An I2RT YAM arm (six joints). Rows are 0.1 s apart.
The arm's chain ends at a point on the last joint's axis. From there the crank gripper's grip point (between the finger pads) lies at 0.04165 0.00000 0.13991 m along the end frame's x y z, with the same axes.
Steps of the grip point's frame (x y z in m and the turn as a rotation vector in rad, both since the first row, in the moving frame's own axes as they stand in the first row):
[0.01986 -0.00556 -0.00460 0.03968 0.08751 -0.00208]
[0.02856 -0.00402 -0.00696 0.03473 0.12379 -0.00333]
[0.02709 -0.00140 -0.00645 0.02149 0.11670 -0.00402]
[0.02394 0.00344 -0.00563 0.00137 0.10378 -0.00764]
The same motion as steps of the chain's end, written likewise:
[0.00780 0.00001 -0.00031 0.03968 0.08751 -0.00208]
[0.01162 0.00090 -0.00066 0.03473 0.12379 -0.00333]
[0.01109 0.00175 -0.00062 0.02149 0.11670 -0.00402]
[0.00967 0.00400 -0.00056 0.00137 0.10378 -0.00764]

